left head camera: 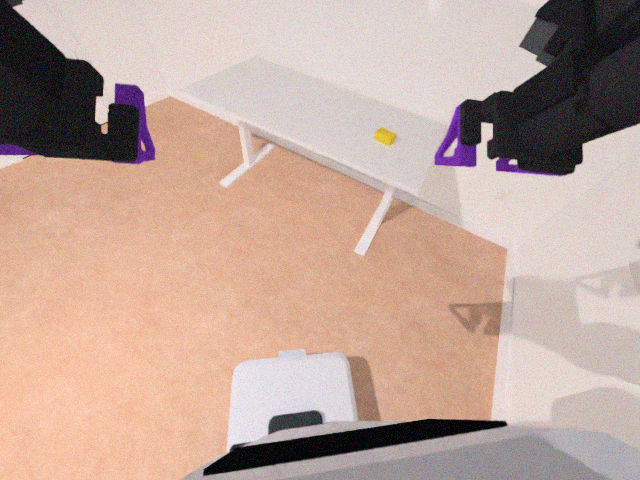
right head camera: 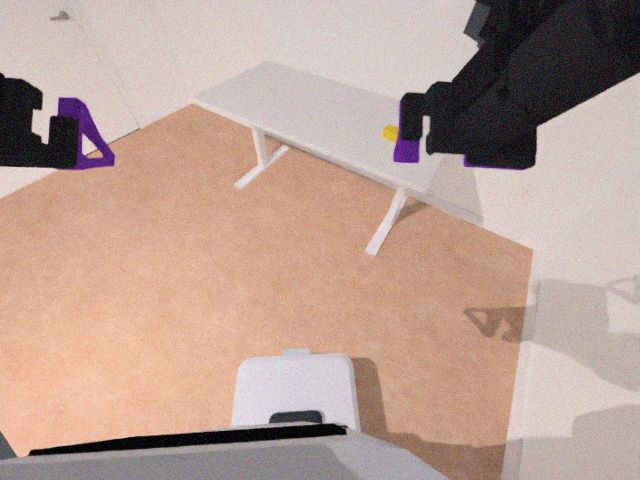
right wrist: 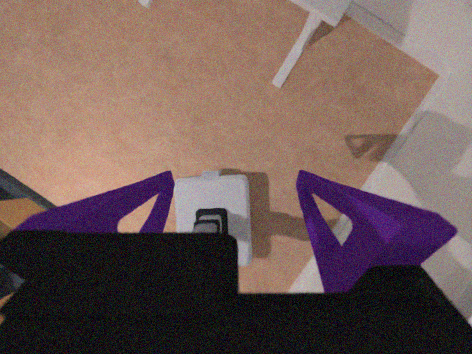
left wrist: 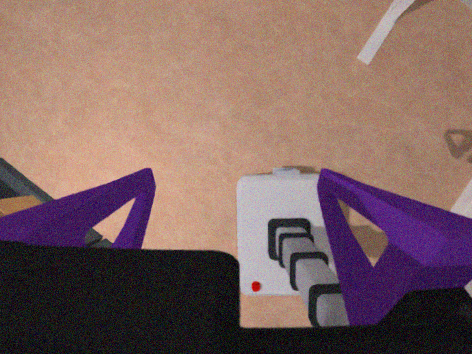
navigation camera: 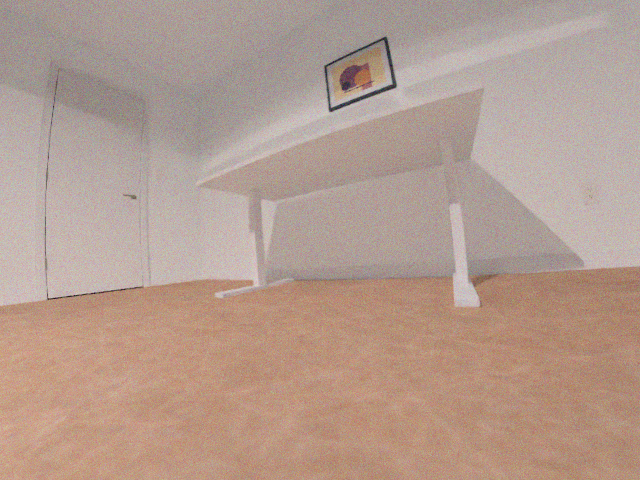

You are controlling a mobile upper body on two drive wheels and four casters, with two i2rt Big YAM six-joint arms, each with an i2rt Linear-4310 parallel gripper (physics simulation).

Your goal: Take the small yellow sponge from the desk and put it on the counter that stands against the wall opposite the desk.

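Frame: origin at the left arm's base, x ahead, y left, z up, level; millimetres.
Where they show: left gripper, fingertip midpoint: (left head camera: 105, 151) (right head camera: 71, 159) (left wrist: 236, 177); right gripper, fingertip midpoint: (left head camera: 466, 163) (right head camera: 430, 159) (right wrist: 235, 177).
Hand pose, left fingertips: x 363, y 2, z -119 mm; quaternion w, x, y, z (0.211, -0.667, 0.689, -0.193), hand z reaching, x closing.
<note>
After its pixels a point has its place.
The small yellow sponge (left head camera: 385, 136) {x 1296, y -767, z -649 mm} (right head camera: 390, 133) {x 1307, y -755, z -654 mm} lies on the white desk (left head camera: 310, 108) {x 1636, y -384, z -690 mm} (right head camera: 320, 113) {x 1580, y -393, z -690 mm} (navigation camera: 336, 149) {x 1383, y -427, z -715 mm}, toward its right end. In the right head camera my right gripper partly covers the sponge. My left gripper (left head camera: 74, 155) (left wrist: 236, 177) {x 363, y 2, z -120 mm} is open and empty, left of the desk in the left head camera. My right gripper (left head camera: 483, 162) {x 364, y -447, z -123 mm} (right head camera: 447, 157) {x 364, y -447, z -123 mm} (right wrist: 235, 177) {x 364, y -447, z -123 mm} is open and empty, in front of the desk's right end in the picture. Both grippers are in the air, apart from the sponge. The counter cannot be made out in these views.
The desk has legs with long feet (left head camera: 372, 227) (navigation camera: 466, 294) on the floor. A wall meets the floor at the right. A door (navigation camera: 93, 196) {x 2298, y 1668, z -523 mm} is left of the desk. A framed picture (navigation camera: 360, 74) {x 1889, y -772, z 137 mm} hangs above it. A dark-edged thing (left wrist: 25, 182) {x 296, y 1432, z -1356 mm} (right wrist: 25, 187) {x 297, y 1434, z -1386 mm} shows at the wrist views' left edge.
</note>
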